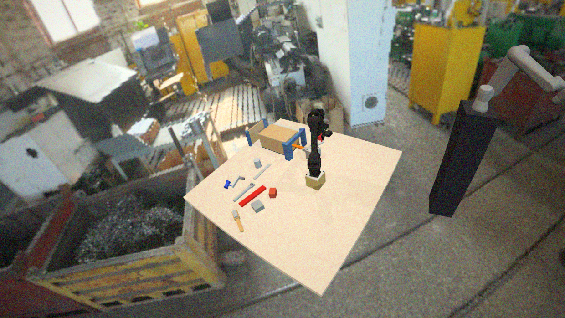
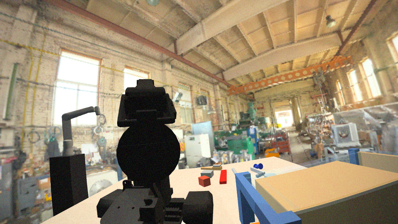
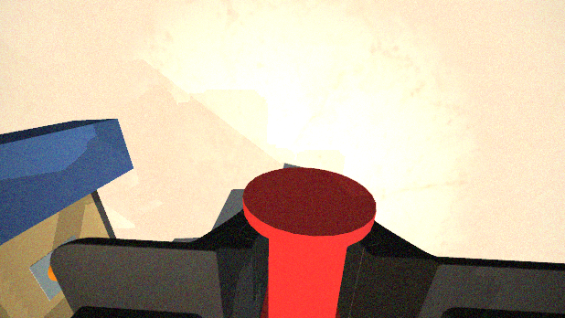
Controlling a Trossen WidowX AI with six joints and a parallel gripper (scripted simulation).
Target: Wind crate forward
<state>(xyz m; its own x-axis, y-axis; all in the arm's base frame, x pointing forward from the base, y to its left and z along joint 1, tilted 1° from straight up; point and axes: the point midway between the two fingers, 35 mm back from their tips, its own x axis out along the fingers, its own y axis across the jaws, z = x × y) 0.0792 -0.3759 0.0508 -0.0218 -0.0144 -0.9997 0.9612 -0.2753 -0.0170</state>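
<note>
My gripper tip is now 4 cm to the right of the red-knobbed winch handle, 2 cm short of it and 1 cm above it. The rest, counted from my gripper tip: red knob (2 cm above, 1 cm to the left); then blue steel frame (20 cm ahead, 6 cm to the left, 1 cm below); then grey winch (9 cm to the left, 8 cm below, 3 cm ahead).
</note>
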